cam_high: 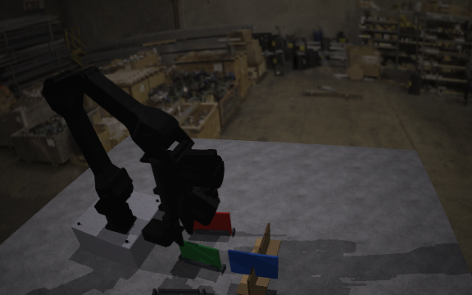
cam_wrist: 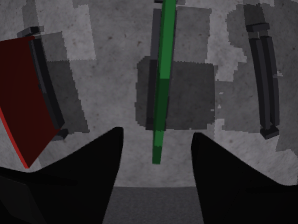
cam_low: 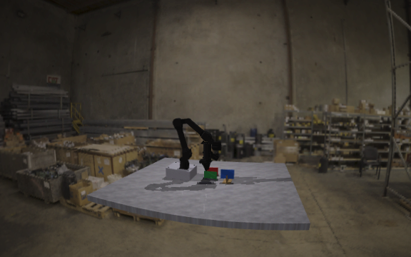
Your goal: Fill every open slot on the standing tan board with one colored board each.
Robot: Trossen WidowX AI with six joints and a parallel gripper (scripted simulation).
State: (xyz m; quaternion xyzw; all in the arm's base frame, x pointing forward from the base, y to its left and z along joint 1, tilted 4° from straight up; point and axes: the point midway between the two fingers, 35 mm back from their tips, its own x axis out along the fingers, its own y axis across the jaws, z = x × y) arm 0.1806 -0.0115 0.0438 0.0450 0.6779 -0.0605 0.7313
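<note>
Now: the green board 5 cm below my gripper tip and 3 cm ahead of it. Round my gripper tip: blue board: 16 cm ahead, 4 cm to the right, 2 cm below; then tan board: 16 cm ahead, 5 cm below, 1 cm to the left; then red board: 11 cm to the left, 5 cm below, 2 cm ahead.
</note>
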